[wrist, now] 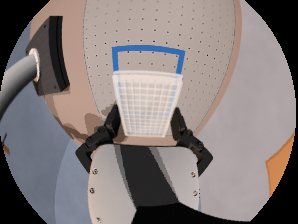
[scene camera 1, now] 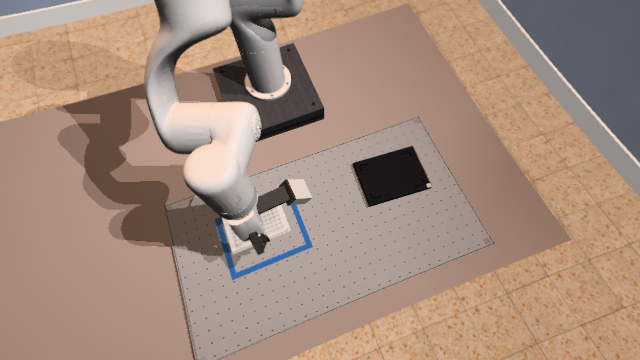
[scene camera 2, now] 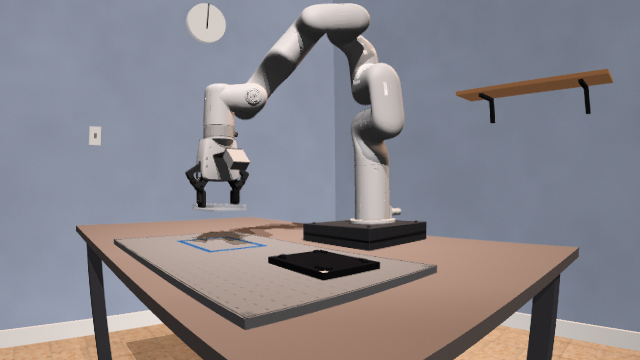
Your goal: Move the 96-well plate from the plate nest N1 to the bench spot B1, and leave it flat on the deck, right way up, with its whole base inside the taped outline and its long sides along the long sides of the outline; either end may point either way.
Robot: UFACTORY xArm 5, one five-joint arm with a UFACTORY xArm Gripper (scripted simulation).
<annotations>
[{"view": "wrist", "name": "my gripper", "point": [146,112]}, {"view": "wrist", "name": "96-well plate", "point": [144,116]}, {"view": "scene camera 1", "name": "my gripper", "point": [256,223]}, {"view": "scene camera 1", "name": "96-well plate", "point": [275,222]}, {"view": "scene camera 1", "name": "black plate nest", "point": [393,175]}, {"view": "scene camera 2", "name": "my gripper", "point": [218,207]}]
</annotations>
